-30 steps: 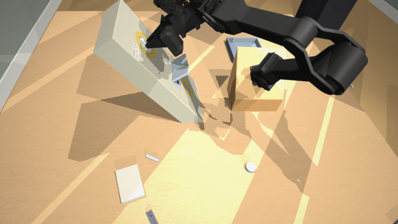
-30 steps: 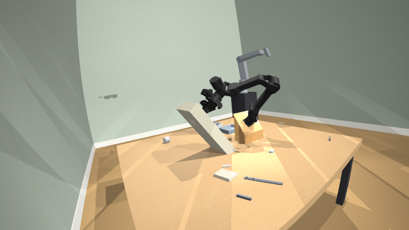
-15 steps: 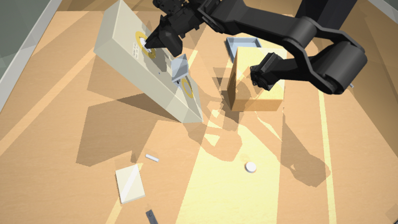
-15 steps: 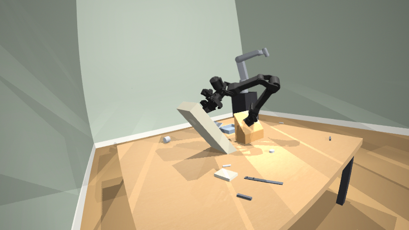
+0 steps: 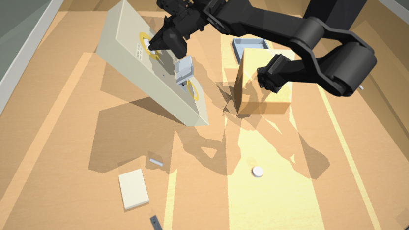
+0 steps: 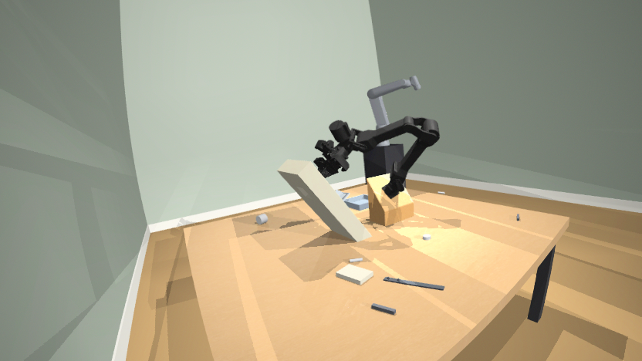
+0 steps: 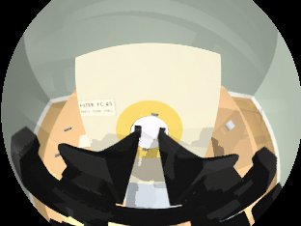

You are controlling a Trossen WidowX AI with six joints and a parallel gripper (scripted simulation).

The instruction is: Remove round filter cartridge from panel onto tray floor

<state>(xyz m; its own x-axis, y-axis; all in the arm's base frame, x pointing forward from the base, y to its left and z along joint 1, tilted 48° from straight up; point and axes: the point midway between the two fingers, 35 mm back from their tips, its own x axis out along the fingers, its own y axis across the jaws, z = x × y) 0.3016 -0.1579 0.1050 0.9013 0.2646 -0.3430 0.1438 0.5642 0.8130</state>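
Now: gripper tip 1 cm short of the round grey filter cartridge and 1 cm above it. Also, from my gripper tip: grey bracket: 10 cm below, 9 cm behind, 1 cm to the left; cream service panel: 8 cm below, 3 cm behind; blue-grey tray: 44 cm behind, 24 cm to the right, 23 cm below.
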